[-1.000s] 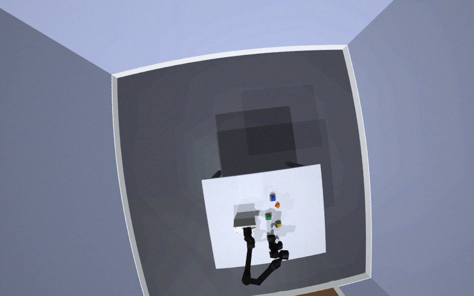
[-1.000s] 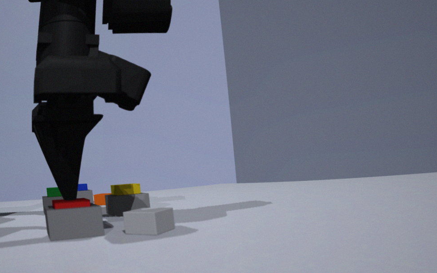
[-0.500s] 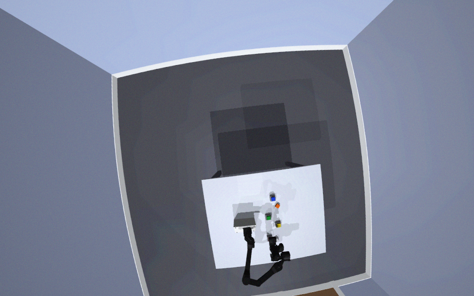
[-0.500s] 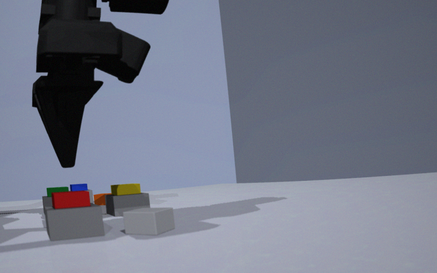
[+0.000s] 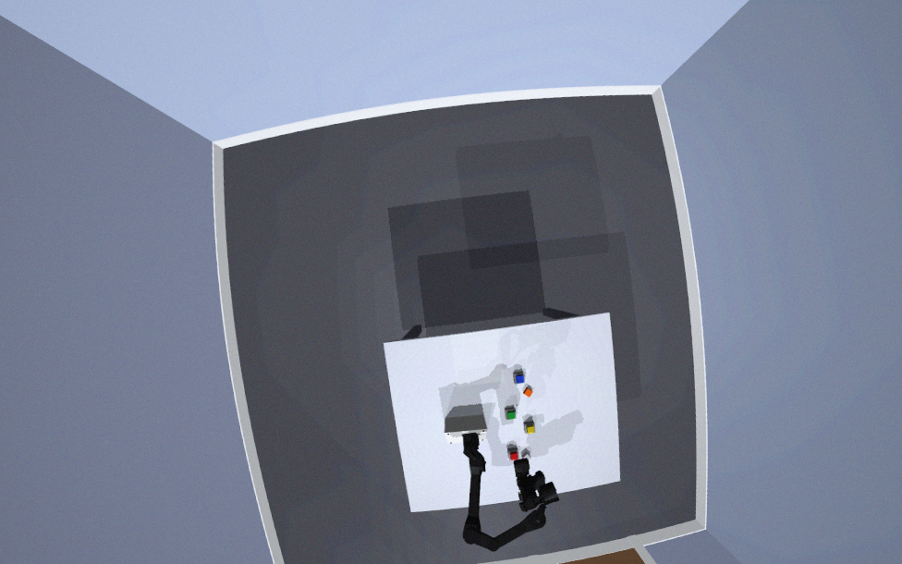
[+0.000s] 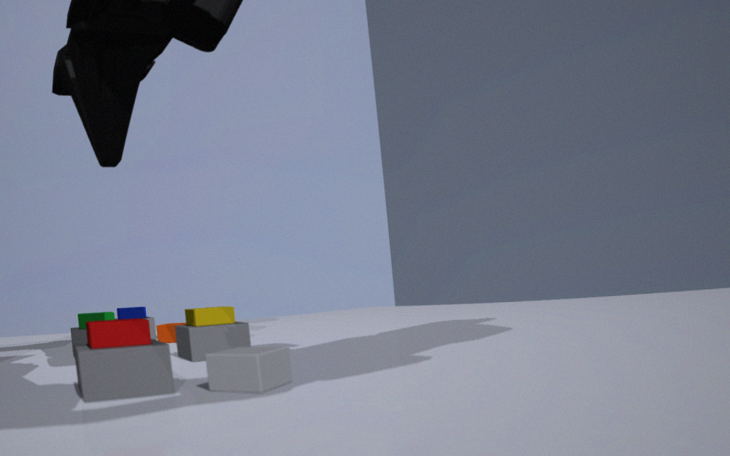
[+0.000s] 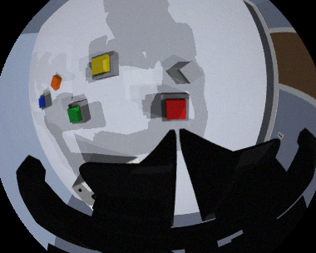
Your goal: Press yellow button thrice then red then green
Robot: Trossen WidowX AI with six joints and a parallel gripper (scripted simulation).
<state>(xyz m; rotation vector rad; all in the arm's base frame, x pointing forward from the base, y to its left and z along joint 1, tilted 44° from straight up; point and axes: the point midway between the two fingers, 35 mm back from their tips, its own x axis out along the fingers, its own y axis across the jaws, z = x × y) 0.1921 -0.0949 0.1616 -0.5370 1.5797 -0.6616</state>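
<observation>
Right now the green button is 2 cm ahead of my gripper tip, 20 cm to the left of it and 9 cm below it. Also, from my gripper tip: yellow button 10 cm ahead, 11 cm to the left, 9 cm below; then grey block 6 cm ahead, 5 cm to the right, 12 cm below; then red button 1 cm to the right, 9 cm below.
</observation>
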